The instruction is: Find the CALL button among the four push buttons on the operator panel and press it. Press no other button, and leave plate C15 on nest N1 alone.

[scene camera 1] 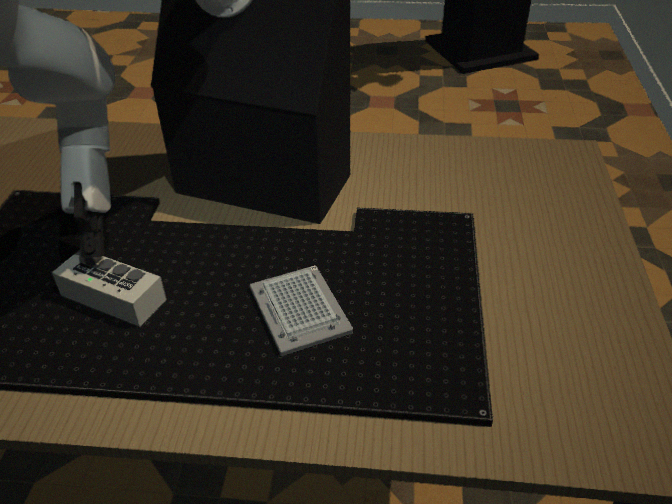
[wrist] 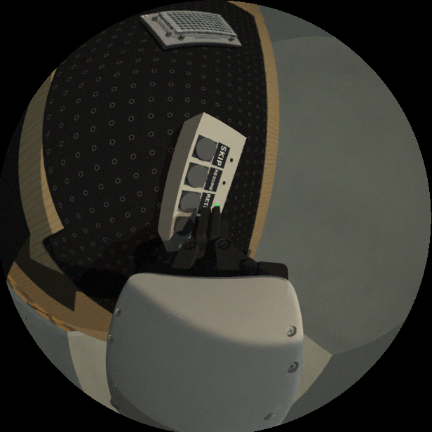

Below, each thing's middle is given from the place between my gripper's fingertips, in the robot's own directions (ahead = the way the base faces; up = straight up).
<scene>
I see my gripper 2 cm short of the pale operator panel (scene camera 1: 133,302), 1 cm to the right of it and 5 cm above it. From my hand the other things lie so: plate C15 (scene camera 1: 301,308): 16 cm ahead, 30 cm to the left, 6 cm below; nest N1 (scene camera 1: 284,347): 16 cm ahead, 30 cm to the left, 8 cm below.
</scene>
